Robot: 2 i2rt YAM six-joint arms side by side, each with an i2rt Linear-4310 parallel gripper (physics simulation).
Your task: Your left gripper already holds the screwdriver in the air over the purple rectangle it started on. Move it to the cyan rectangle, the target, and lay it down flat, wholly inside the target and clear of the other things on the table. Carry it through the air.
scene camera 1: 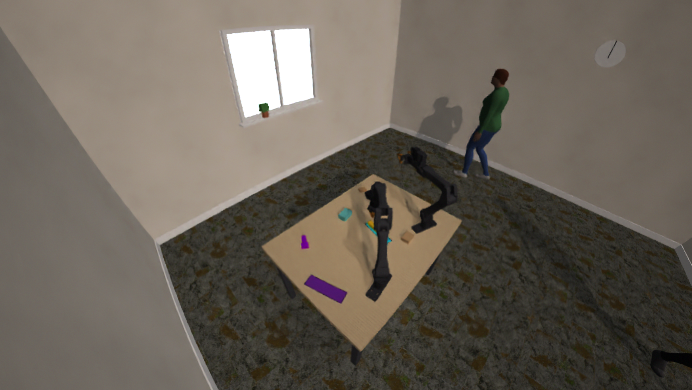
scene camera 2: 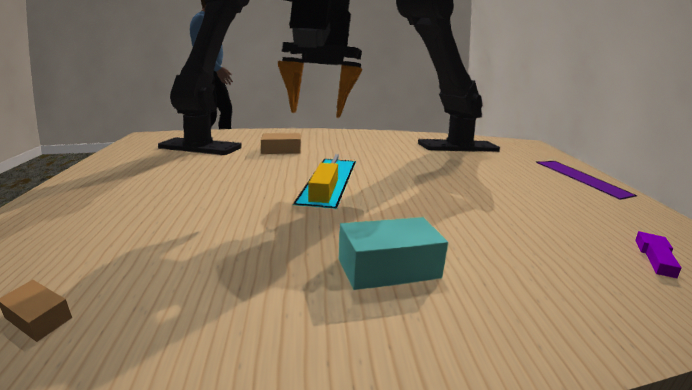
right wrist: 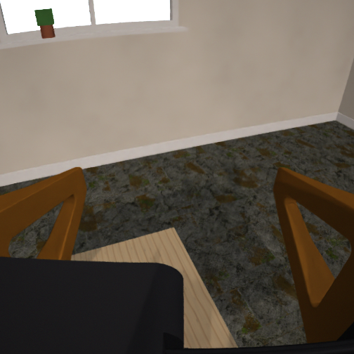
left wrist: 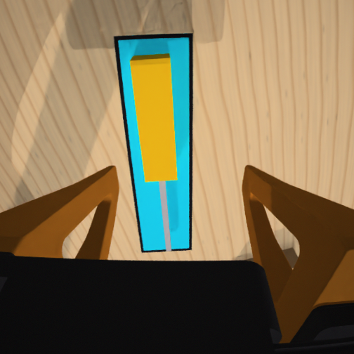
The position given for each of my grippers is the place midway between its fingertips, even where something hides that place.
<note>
I see my left gripper point(scene camera 2: 315, 114), my right gripper point(right wrist: 179, 177), a teal block point(scene camera 2: 380, 253), a screwdriver point(scene camera 2: 321, 186), a cyan rectangle point(left wrist: 146, 198) and a purple rectangle point(scene camera 2: 591, 181).
The screwdriver also shows in the left wrist view point(left wrist: 151, 74). My left gripper shows as well in the left wrist view point(left wrist: 180, 176). The right wrist view misses the teal block: it is out of frame. The left wrist view misses the teal block: it is out of frame.
</note>
